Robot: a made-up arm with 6 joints. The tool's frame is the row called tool.
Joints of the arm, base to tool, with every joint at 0 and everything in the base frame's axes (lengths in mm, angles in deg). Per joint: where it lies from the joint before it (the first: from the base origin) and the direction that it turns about. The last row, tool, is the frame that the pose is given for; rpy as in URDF.
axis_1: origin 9.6 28.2 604.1 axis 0 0 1
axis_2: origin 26 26.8 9.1 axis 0 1 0
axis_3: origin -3.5 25.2 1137.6 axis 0 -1 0
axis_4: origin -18.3 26.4 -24.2 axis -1 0 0
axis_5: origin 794.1 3.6 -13.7 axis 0 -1 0
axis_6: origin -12.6 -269.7 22.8 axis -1 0 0
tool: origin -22.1 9 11.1 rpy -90 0 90
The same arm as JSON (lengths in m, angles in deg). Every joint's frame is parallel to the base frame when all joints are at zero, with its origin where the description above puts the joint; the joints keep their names.
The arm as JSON. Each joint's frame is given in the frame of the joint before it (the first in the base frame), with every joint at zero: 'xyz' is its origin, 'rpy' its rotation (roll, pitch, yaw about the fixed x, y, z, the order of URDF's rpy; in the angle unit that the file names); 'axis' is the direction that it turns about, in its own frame. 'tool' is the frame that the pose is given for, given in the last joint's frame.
{"units": {"length": "m", "angle": "deg"}, "joints": [{"name": "axis_1", "type": "revolute", "origin": {"xyz": [0.0096, 0.0282, 0.6041], "rpy": [0.0, 0.0, 0.0]}, "axis": [0.0, 0.0, 1.0]}, {"name": "axis_2", "type": "revolute", "origin": {"xyz": [0.026, 0.0268, 0.0091], "rpy": [0.0, 0.0, 0.0]}, "axis": [0.0, 1.0, 0.0]}, {"name": "axis_3", "type": "revolute", "origin": {"xyz": [-0.0035, 0.0252, 1.1376], "rpy": [0.0, 0.0, 0.0]}, "axis": [0.0, -1.0, 0.0]}, {"name": "axis_4", "type": "revolute", "origin": {"xyz": [-0.0183, 0.0264, -0.0242], "rpy": [0.0, 0.0, 0.0]}, "axis": [-1.0, 0.0, 0.0]}, {"name": "axis_5", "type": "revolute", "origin": {"xyz": [0.7941, 0.0036, -0.0137], "rpy": [0.0, 0.0, 0.0]}, "axis": [0.0, -1.0, 0.0]}, {"name": "axis_6", "type": "revolute", "origin": {"xyz": [-0.0126, -0.2697, 0.0228], "rpy": [0.0, 0.0, 0.0]}, "axis": [-1.0, 0.0, 0.0]}], "tool": {"origin": {"xyz": [-0.0221, 0.009, 0.0111], "rpy": [-90.0, 0.0, 90.0]}}}
